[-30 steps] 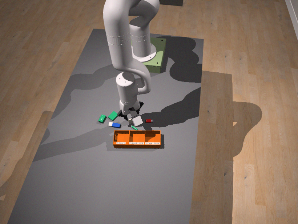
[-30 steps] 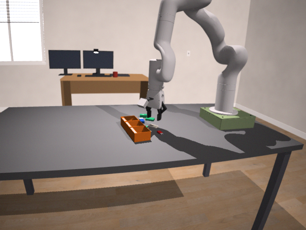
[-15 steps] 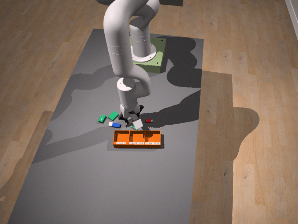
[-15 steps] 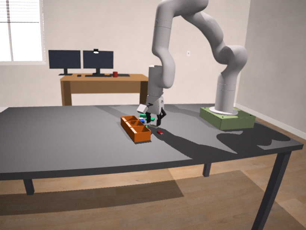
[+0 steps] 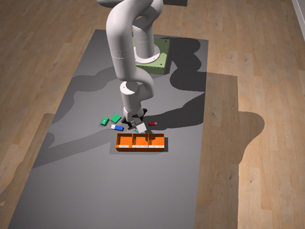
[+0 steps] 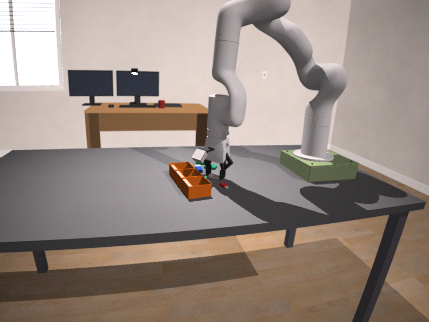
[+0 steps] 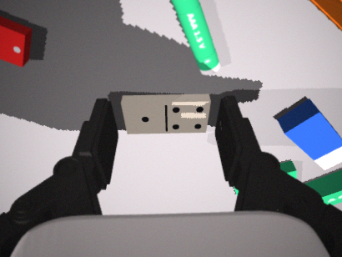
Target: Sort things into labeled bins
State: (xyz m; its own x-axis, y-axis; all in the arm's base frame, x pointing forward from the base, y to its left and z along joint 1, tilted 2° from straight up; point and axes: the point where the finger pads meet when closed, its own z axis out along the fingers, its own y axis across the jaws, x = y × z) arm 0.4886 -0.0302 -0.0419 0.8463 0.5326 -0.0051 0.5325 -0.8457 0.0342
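The white domino lies 20 mm below my hand. Round my hand: eraser: 110 mm to the right, 40 mm ahead, 10 mm below; red USB stick: 100 mm to the left, 20 mm below; green cylindrical battery: 50 mm ahead, 20 mm to the left, 20 mm below.
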